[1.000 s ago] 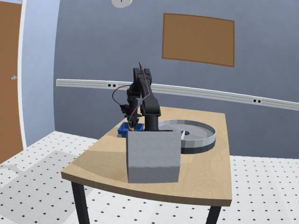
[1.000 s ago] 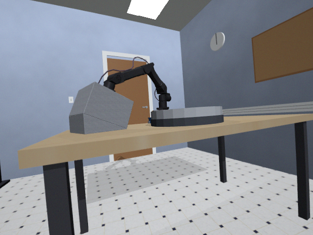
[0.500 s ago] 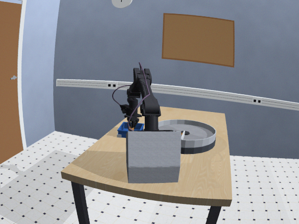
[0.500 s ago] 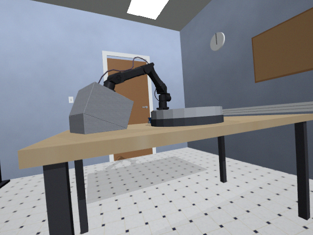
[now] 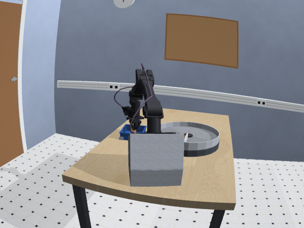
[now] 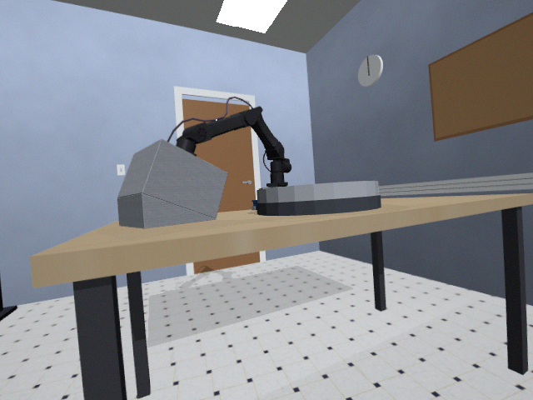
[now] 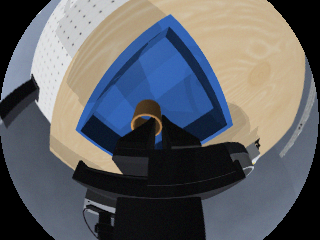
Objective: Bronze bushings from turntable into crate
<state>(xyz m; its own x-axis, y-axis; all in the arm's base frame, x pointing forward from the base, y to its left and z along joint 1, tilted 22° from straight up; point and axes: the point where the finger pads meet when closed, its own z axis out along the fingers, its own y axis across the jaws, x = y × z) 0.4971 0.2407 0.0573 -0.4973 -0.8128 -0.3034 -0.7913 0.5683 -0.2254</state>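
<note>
Right now my hand is 10 mm past the blue crate, 10 mm to the right of it and 10 mm above it. Round my hand: grey turntable 20 mm behind, 350 mm to the right, 20 mm above.
</note>
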